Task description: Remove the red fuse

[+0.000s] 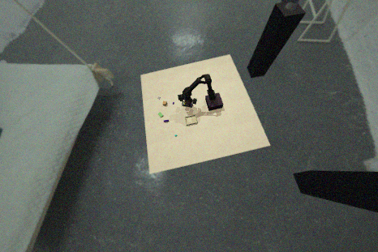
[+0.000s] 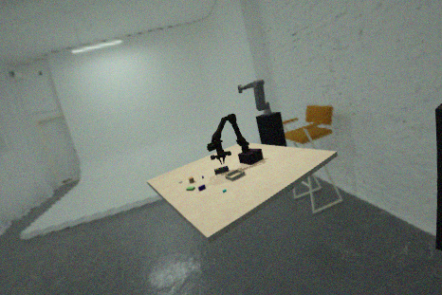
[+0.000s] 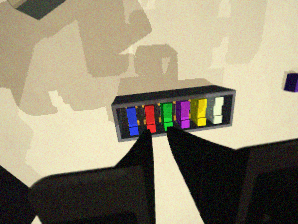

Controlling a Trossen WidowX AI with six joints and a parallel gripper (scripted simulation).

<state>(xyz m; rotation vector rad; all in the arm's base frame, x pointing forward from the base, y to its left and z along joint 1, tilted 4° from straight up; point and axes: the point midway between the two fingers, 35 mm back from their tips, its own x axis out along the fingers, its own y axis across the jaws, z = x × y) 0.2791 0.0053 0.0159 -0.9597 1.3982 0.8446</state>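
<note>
Now: gripper tip 1 cm short of the tray, 19 cm to the right of it and 7 cm above it. From my gripper tip the other things lie so: orange cube 30 cm ahead, 8 cm to the right, 5 cm below; then teal piece 21 cm ahead, 34 cm to the left, 6 cm below.
</note>
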